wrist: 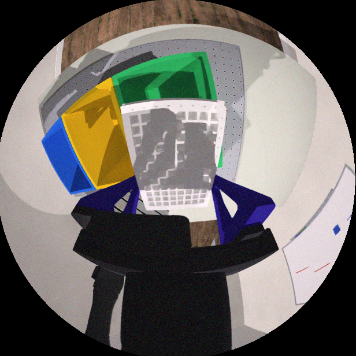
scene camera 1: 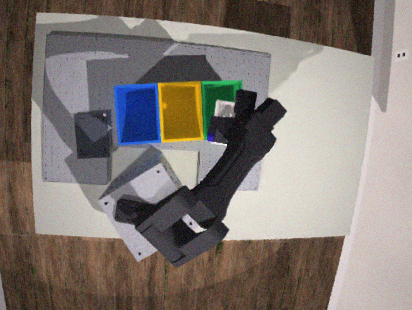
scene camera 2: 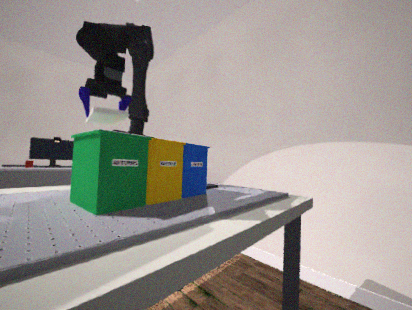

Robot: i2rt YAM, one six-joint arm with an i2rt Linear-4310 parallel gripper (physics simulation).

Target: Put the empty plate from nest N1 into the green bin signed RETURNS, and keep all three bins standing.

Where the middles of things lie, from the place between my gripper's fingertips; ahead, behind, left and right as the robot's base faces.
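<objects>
My gripper: 140 mm above the green bin point(scene camera 2: 109, 169), 60 mm short of it, 10 mm to the right of it. Counted from my hand: blue bin point(scene camera 1: 137, 109), 140 mm below, 10 mm behind, 260 mm to the left; yellow bin point(scene camera 1: 180, 103), 140 mm below, 30 mm ahead, 140 mm to the left; white gridded plate point(wrist: 174, 144), 20 mm ahead.
</objects>
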